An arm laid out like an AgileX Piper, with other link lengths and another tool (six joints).
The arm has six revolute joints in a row. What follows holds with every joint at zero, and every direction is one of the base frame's.
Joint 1 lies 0.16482 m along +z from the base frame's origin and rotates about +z.
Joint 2 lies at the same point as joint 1 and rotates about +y.
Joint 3 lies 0.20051 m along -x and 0.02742 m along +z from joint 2 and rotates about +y.
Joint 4 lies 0.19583 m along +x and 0.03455 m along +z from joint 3 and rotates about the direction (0.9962, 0, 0.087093).
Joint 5 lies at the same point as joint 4 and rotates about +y.
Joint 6 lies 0.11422 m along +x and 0.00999 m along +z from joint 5 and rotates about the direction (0.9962, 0, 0.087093).
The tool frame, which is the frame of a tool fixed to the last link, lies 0.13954 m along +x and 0.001 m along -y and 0.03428 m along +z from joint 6; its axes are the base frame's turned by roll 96.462, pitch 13.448 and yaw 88.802 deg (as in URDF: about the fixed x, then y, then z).
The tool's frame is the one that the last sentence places.
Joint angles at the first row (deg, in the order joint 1, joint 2, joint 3, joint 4, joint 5, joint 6):
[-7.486, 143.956, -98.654, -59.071, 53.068, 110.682]
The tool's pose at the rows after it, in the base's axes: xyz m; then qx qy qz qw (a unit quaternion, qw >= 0):
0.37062 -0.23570 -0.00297 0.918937 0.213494 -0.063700 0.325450
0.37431 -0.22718 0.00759 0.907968 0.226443 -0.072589 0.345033
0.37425 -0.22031 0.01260 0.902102 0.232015 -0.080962 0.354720
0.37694 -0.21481 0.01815 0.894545 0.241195 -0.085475 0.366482
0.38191 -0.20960 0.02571 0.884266 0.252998 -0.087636 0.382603
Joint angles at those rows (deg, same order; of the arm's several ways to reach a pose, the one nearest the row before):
[-4.816, 143.723, -98.602, -62.483, 56.661, 110.741]
[-2.407, 143.450, -98.605, -63.954, 59.353, 110.850]
[-0.724, 143.409, -98.606, -64.286, 61.400, 110.850]
[0.701, 143.407, -98.604, -65.260, 62.799, 110.850]
[2.156, 143.407, -98.602, -66.932, 64.076, 110.968]

